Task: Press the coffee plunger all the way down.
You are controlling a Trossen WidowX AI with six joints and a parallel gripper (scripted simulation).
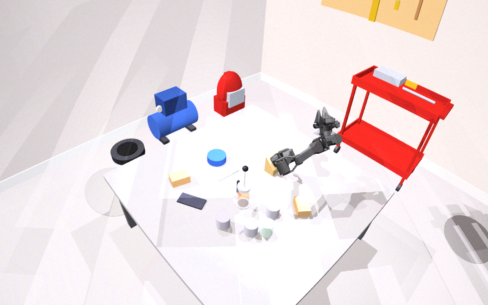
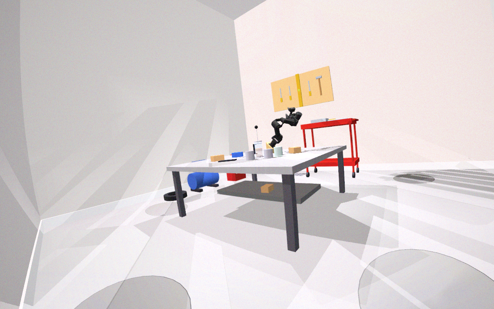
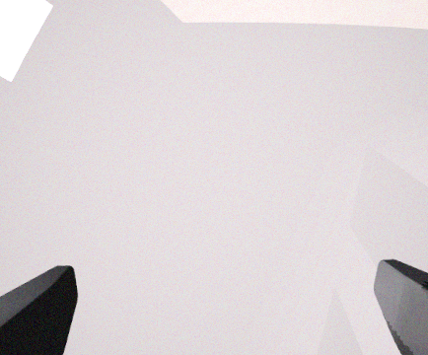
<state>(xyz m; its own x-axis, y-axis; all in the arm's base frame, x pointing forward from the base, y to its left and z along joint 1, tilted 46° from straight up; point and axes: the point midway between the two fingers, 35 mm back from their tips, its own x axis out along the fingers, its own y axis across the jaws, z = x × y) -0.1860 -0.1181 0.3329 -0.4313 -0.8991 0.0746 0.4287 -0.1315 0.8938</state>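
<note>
The coffee press lies 510 mm ahead of my gripper tip, 110 mm to the right of it and 300 mm below it. Also, from my gripper tip: pale green cup: 580 mm ahead, 120 mm to the left, 390 mm below; then blue disc: 360 mm ahead, 450 mm to the right, 410 mm below; then dark flat plate: 700 mm ahead, 310 mm to the right, 430 mm below.
</note>
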